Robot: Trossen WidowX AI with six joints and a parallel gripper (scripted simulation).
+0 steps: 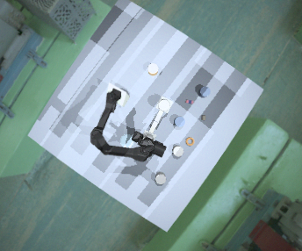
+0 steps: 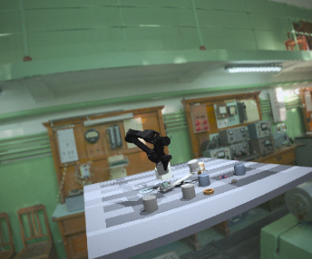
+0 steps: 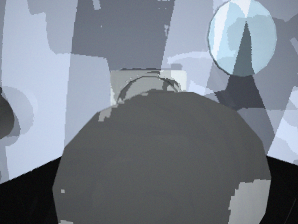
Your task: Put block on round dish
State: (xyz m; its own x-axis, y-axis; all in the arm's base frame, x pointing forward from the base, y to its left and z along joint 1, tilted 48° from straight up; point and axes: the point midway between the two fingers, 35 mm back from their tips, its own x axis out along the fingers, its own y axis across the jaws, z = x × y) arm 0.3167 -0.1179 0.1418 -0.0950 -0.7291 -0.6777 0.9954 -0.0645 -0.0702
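Right now my gripper tip is 10 cm above the pale green block. Also, from my gripper tip: white cup 27 cm to the left, 2 cm below, 1 cm behind; then round pale-blue dish 13 cm below, 13 cm behind, 8 cm to the right; then red-blue piece 37 cm to the left, 15 cm ahead, 13 cm below.
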